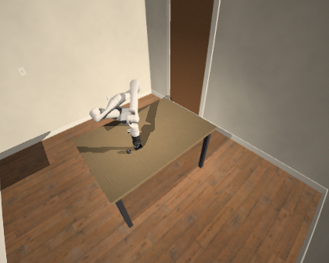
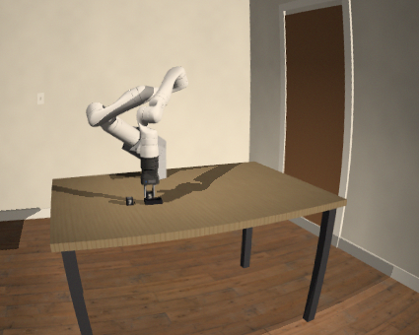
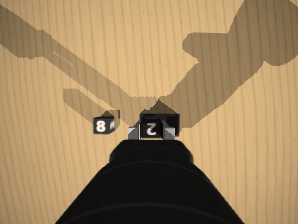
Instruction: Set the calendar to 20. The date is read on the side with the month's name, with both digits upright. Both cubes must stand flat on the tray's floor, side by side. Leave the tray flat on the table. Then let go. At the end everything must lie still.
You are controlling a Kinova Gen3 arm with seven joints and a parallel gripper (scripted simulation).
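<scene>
My hand is 4 cm above the dark tray and 1 cm to the right of it. Also, from my hand: dark cube 8 cm to the right, 4 cm behind, 3 cm below.
</scene>
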